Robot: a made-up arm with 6 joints.
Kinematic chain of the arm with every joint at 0, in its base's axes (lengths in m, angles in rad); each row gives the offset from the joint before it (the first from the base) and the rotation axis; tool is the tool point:
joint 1: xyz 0 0 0.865 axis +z
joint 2: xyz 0.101 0 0 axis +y
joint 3: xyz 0 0 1.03 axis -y
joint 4: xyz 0 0 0.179 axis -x
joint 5: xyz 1.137 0 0 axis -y
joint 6: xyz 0.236 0 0 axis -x
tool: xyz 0 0 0
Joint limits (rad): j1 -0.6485..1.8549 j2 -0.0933..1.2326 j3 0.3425..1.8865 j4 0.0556..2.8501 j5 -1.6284..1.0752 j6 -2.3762..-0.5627
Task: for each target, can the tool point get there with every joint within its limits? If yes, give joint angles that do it. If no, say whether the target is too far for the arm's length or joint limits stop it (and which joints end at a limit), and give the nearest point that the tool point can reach.
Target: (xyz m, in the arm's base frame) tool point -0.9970 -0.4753 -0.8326
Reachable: no: joint limits stop it (at a limit: joint 1, joint 2, joint 3, joint 4, joint 5) | nearest point -0.4740 1.6700 0.2983 | short by 2.481 m
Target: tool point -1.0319 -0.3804 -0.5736
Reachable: no: joint limits stop it (at a limit: joint 1, joint 2, joint 3, joint 4, joint 5) | nearest point -0.4740 1.6700 0.2983 | short by 2.297 m
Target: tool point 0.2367 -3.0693 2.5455
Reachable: no: too far | nearest point 1.2778 -1.2604 2.3180 | short by 2.099 m
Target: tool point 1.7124 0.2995 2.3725
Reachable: yes | joints 0.1131 0.4748 0.9075 2.4648 0.7839 -0.9093
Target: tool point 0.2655 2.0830 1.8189
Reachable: yes | joints 1.5292 1.0938 1.4883 0.8771 -1.3941 -1.0838
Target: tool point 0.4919 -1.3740 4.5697
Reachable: no: too far | nearest point 0.5723 -0.5602 3.1568 | short by 1.633 m
